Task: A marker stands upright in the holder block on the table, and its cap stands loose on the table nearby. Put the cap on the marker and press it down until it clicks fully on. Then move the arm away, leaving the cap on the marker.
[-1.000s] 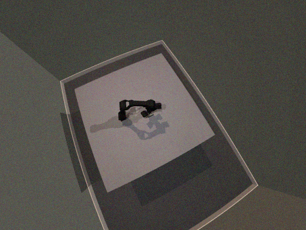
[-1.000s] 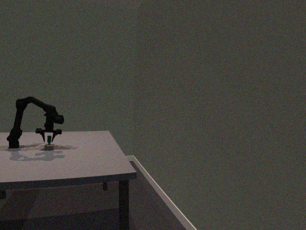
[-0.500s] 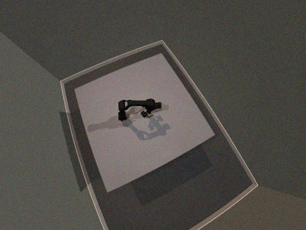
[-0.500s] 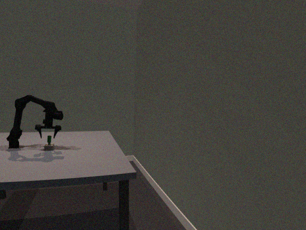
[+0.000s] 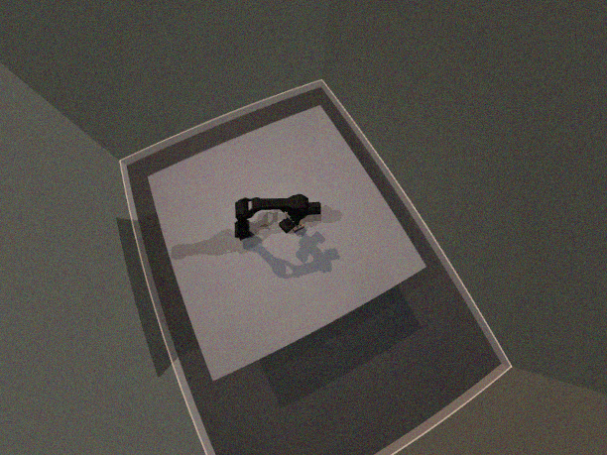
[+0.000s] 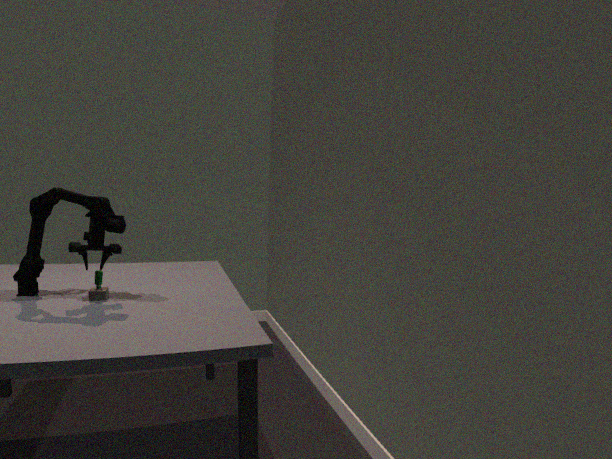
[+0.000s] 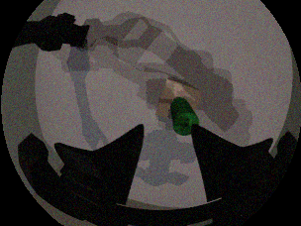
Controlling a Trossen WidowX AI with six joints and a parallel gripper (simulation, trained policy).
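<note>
Right now my gripper tip is 30 mm above the dark green cap, 20 mm short of it and 10 mm to the right of it. Round my gripper tip: tan holder block: 100 mm below, 10 mm to the left, 10 mm ahead.
</note>
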